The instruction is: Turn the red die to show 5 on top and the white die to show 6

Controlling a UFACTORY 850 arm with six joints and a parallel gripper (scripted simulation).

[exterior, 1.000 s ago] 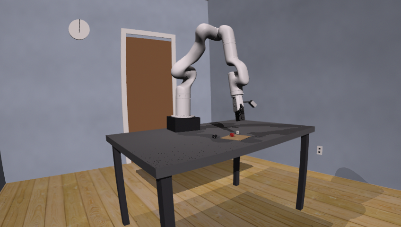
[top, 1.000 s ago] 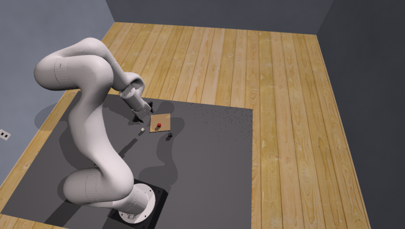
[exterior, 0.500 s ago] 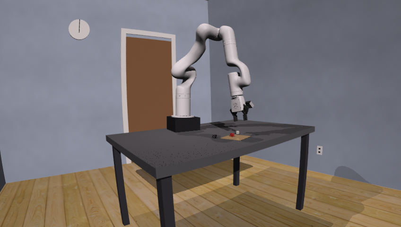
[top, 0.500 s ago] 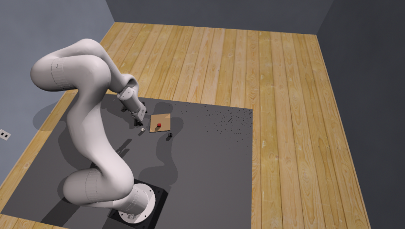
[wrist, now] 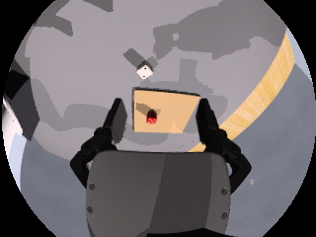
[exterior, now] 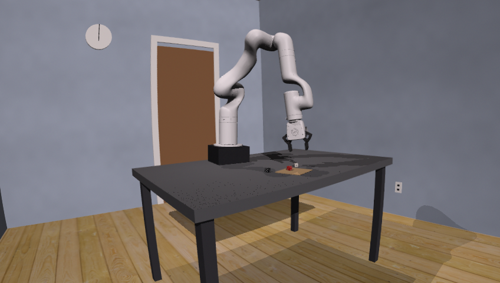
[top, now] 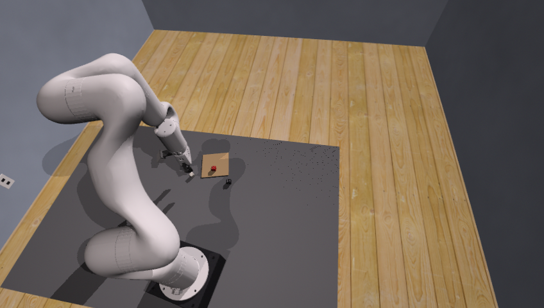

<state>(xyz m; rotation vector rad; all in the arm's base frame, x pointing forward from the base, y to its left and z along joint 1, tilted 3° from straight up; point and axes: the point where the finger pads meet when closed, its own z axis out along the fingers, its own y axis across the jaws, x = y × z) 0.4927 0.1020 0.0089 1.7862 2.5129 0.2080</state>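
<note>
The white die is 20 mm behind my hand and 90 mm below it. From my hand the other things lie so: red die 20 mm ahead, 110 mm to the right, 90 mm below; then tan mat 50 mm ahead, 110 mm to the right, 100 mm below; then black die 50 mm behind, 200 mm to the right, 90 mm below.
</note>
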